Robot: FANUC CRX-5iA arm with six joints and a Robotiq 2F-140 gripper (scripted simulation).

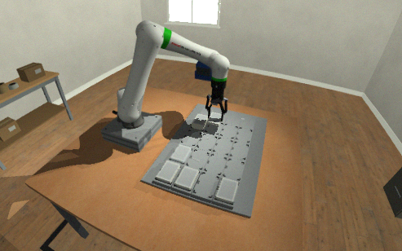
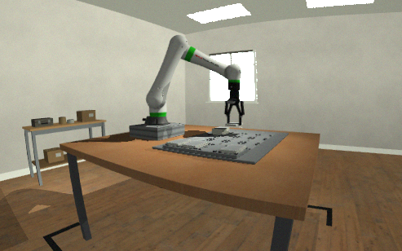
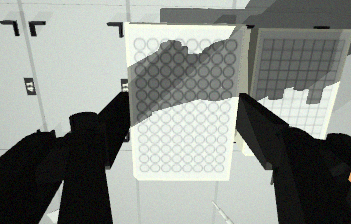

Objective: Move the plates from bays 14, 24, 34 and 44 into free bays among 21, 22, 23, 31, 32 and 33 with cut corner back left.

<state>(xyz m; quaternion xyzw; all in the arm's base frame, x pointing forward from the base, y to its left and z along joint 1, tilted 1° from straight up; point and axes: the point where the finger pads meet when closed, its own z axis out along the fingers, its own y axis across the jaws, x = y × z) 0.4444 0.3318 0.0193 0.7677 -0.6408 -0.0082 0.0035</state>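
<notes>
Right now the sealed deep-well block is 10 cm behind my hand, 8 cm below it and 2 cm to the right of it. The rest, counted from my hand: bay label 43 (29 cm to the right, 22 cm ahead, 10 cm below); then sealed 96-well plate (34 cm to the right, 9 cm below, 5 cm behind).
</notes>
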